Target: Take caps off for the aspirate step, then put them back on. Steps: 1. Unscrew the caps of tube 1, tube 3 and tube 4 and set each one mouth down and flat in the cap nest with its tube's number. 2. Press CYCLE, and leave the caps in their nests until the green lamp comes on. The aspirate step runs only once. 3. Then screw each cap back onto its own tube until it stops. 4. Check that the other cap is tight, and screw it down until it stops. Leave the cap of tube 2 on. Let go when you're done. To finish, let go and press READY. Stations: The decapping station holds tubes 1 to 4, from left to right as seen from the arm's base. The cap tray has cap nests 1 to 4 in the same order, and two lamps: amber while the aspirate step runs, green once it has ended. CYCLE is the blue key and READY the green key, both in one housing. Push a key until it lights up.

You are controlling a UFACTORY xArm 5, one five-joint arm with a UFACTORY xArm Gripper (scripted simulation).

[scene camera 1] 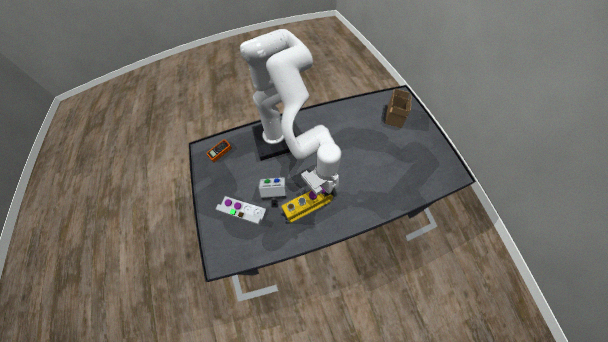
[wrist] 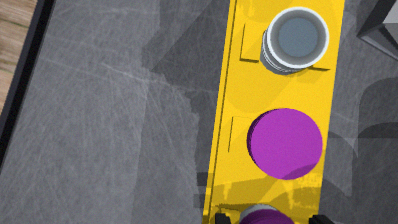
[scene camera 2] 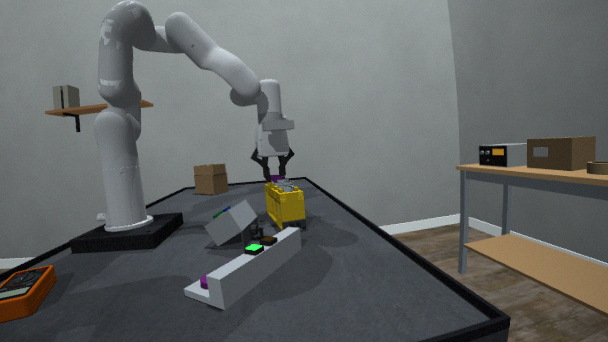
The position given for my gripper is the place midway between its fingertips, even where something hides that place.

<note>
In view: my gripper (scene camera 2: 275, 179), a cardboard box (scene camera 2: 208, 180) and a purple cap (wrist: 286, 144).
The wrist view misses the cardboard box: it is out of frame.
</note>
